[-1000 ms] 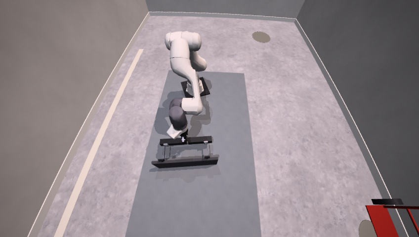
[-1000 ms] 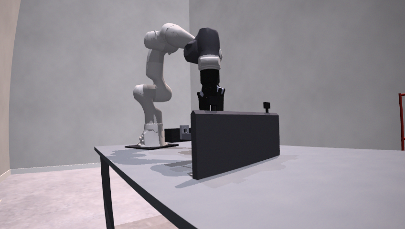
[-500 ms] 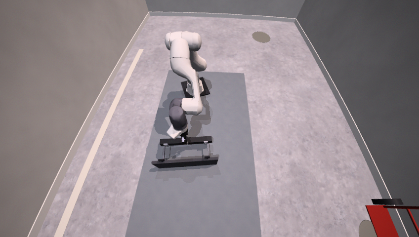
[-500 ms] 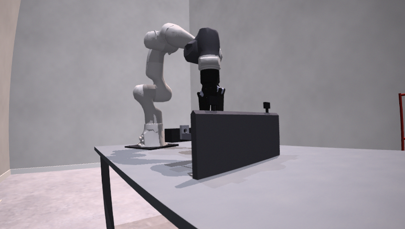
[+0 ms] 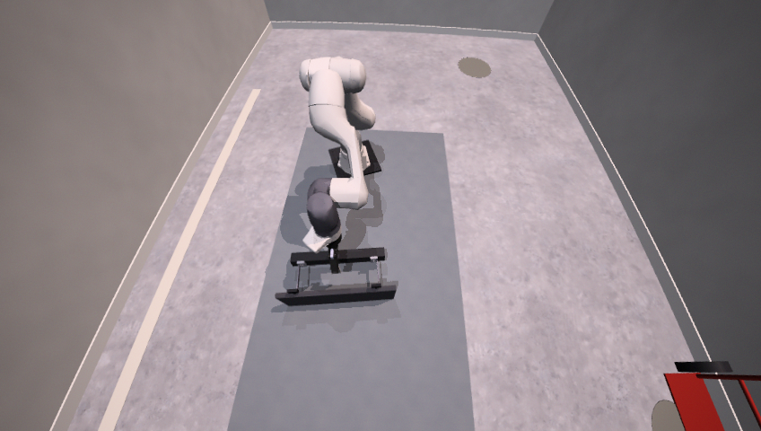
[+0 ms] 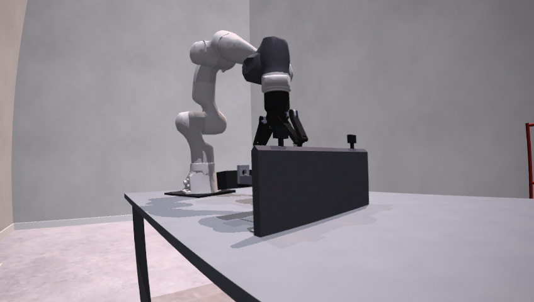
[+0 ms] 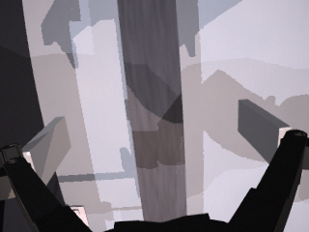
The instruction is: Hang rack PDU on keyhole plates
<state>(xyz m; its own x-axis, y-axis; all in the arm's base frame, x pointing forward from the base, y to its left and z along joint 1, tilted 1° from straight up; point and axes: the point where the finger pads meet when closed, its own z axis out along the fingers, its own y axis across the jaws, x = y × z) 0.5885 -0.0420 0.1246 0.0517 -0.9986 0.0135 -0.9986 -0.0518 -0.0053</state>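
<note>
Now: the rack PDU 20 mm ahead of my hand and 30 mm below it. Also, from my hand: mounting panel 160 mm ahead, 10 mm to the left, 50 mm below.
</note>
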